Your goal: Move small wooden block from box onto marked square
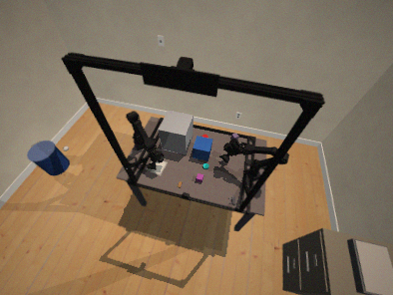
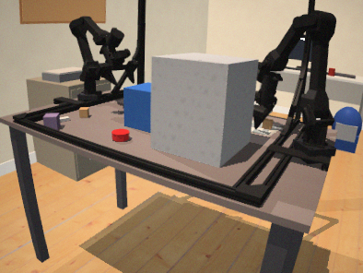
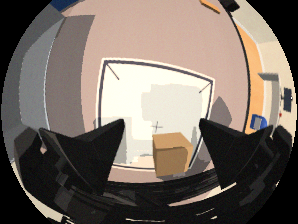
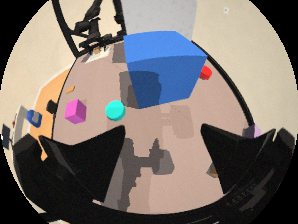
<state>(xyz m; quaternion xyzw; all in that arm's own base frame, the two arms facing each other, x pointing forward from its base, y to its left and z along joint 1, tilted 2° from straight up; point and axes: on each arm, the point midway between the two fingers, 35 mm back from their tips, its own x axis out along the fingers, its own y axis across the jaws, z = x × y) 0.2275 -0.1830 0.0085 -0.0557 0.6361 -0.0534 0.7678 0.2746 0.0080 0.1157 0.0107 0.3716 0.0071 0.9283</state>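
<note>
The marked square is 40 mm below my left hand. From my left hand the other things lie so: cyan disc (400 mm to the right, 120 mm ahead, 30 mm below); red disc (430 mm ahead, 310 mm to the right, 30 mm below); magenta cube (390 mm to the right, 20 mm below, 10 mm behind).
</note>
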